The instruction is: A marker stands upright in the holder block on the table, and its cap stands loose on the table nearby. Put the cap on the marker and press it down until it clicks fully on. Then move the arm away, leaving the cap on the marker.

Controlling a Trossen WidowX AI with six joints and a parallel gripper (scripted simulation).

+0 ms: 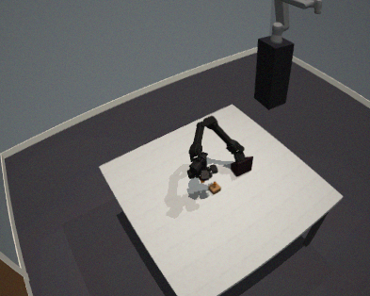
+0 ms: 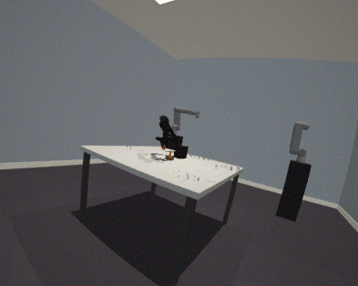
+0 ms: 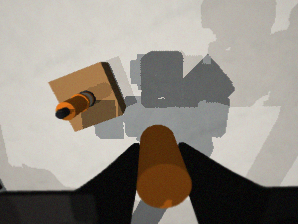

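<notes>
My gripper tip is now 7 cm past the holder block, 4 cm to the right of it and 9 cm above it. The rest, counted from my gripper tip: orange cap (1 cm above).
</notes>
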